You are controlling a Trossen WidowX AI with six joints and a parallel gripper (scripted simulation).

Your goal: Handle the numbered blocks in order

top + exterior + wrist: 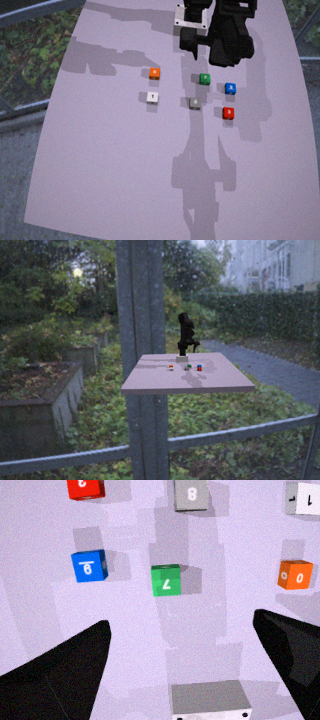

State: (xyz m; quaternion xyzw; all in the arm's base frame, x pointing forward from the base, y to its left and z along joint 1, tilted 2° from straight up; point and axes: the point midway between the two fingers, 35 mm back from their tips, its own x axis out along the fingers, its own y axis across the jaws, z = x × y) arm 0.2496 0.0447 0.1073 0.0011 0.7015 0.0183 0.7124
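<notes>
Now: gripper tip 16 cm to the left of the orange block, 12 cm above it and 1 cm past it. Round my gripper tip: grey block (12 cm below, 8 cm ahead, 2 cm to the right); then green block (12 cm below, 1 cm to the left, 1 cm behind); then blue block (12 cm below, 9 cm to the left, 1 cm ahead).
</notes>
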